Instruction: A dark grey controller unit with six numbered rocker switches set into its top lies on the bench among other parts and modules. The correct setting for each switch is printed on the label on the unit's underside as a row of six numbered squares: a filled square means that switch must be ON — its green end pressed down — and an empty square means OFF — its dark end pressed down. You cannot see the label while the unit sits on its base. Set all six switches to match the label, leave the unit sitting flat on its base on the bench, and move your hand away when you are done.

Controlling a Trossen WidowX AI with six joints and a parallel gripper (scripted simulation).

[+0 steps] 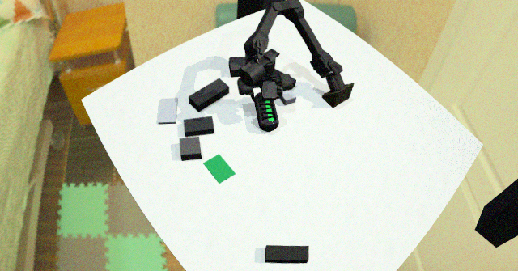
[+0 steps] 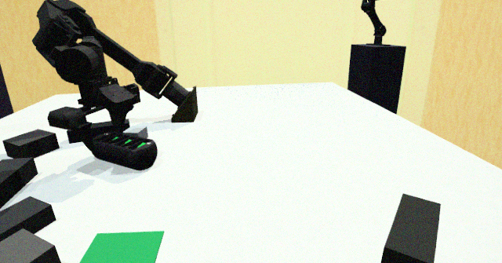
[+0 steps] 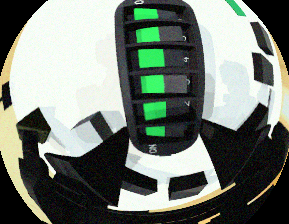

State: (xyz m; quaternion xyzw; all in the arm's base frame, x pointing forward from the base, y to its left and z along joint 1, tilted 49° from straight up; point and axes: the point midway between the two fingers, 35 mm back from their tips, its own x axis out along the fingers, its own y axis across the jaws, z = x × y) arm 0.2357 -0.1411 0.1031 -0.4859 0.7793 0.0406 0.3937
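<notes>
Right now my gripper tip is 9 cm past the small grey cube, 5 cm to the right of it and 2 cm above it. Round my gripper tip: green card: 30 cm ahead, 9 cm to the left, 3 cm below; light grey plate: 28 cm ahead, 22 cm to the right, 3 cm below.
</notes>
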